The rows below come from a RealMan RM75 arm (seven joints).
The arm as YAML. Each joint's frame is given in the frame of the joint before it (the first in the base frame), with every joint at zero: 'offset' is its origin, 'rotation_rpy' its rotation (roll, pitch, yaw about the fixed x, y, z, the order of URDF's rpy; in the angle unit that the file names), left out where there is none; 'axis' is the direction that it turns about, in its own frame. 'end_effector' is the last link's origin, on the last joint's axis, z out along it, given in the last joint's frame.
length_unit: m
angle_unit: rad
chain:
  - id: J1
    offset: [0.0, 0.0, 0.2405]
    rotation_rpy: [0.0, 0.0, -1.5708]
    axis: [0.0, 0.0, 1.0]
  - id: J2
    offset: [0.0, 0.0, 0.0]
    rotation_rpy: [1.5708, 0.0, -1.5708]
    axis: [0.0, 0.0, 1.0]
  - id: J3
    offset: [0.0, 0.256, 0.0]
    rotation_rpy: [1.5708, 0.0, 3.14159]
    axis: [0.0, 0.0, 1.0]
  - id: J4
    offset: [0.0, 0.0, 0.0]
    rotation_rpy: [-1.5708, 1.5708, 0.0]
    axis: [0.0, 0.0, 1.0]
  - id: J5
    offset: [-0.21, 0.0, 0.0]
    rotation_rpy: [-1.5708, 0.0, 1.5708]
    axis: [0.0, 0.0, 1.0]
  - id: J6
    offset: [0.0, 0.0, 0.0]
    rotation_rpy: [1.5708, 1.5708, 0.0]
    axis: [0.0, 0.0, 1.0]
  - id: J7
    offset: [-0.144, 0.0, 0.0]
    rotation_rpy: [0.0, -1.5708, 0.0]
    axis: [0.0, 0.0, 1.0]
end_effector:
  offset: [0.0, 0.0, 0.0]
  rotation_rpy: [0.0, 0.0, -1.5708]
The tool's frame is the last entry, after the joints.
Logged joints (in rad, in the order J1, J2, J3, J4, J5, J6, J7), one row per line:
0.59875, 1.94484, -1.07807, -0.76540, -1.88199, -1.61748, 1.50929
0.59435, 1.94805, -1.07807, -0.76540, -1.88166, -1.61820, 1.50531
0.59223, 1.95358, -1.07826, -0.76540, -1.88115, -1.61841, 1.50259
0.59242, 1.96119, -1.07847, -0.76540, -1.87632, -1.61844, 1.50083
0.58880, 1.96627, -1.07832, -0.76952, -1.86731, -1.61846, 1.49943
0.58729, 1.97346, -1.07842, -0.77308, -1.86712, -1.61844, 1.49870
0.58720, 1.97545, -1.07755, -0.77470, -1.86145, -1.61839, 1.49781
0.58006, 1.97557, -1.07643, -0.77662, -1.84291, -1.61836, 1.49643
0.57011, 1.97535, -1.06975, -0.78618, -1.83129, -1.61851, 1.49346
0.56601, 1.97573, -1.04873, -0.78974, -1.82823, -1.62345, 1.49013
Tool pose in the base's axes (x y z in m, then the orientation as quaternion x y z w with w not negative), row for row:
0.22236, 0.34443, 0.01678, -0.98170, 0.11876, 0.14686, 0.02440
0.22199, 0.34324, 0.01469, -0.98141, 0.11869, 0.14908, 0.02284
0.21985, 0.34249, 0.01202, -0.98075, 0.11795, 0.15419, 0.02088
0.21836, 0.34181, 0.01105, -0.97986, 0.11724, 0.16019, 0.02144
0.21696, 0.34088, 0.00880, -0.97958, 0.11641, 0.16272, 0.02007
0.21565, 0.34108, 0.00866, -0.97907, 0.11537, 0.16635, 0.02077
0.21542, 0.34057, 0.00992, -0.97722, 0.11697, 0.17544, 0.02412
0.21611, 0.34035, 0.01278, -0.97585, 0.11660, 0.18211, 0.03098
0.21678, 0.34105, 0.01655, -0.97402, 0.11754, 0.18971, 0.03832
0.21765, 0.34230, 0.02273, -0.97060, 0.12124, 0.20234, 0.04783
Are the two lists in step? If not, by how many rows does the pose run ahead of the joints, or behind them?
The pose runs 1 row ahead of the joints: the pose in row i belongs to the joints in row i + 1.
